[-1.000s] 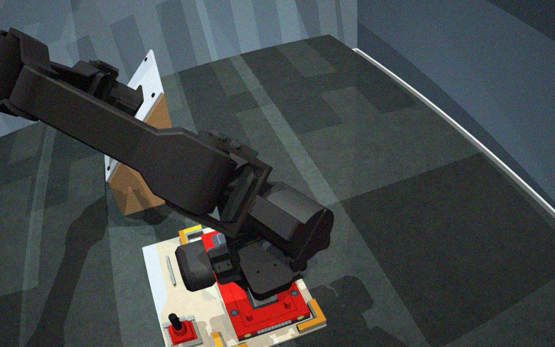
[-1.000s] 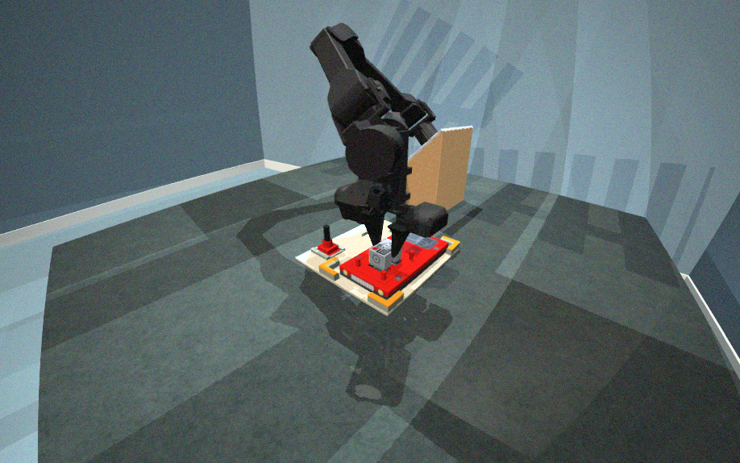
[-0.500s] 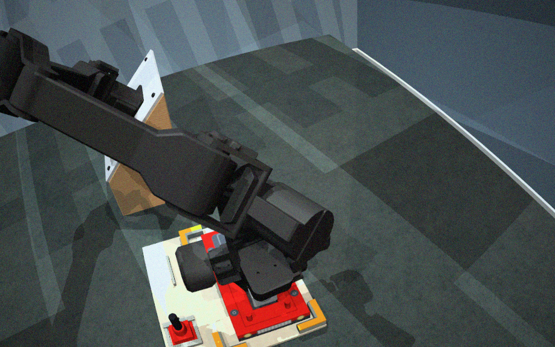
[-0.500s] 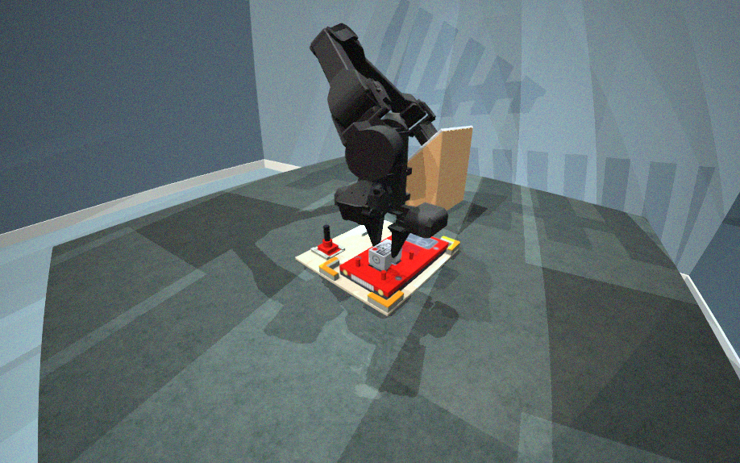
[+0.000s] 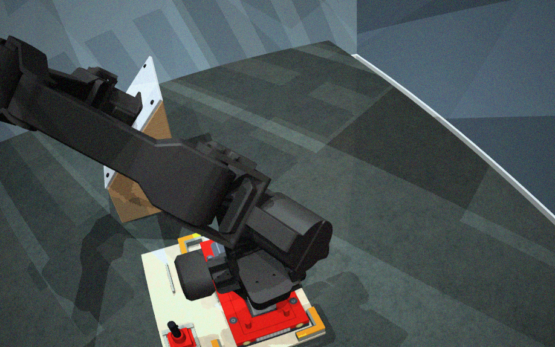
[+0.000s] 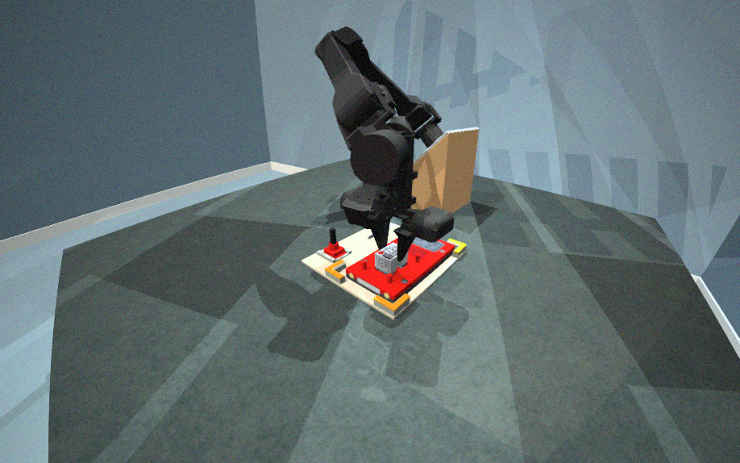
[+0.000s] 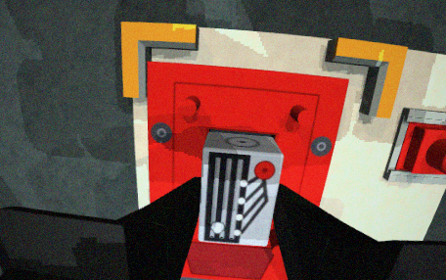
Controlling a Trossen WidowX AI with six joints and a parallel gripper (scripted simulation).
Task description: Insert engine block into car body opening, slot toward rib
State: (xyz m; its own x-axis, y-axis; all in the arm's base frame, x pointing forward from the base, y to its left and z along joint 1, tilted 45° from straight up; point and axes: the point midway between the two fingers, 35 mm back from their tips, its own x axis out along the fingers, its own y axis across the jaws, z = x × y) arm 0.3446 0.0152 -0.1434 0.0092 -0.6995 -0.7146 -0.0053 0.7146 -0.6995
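My gripper tip is now 10 mm above the grey engine block. The rest, counted from my gripper tip: grey bar: 40 mm behind, 30 mm to the right, 30 mm below.
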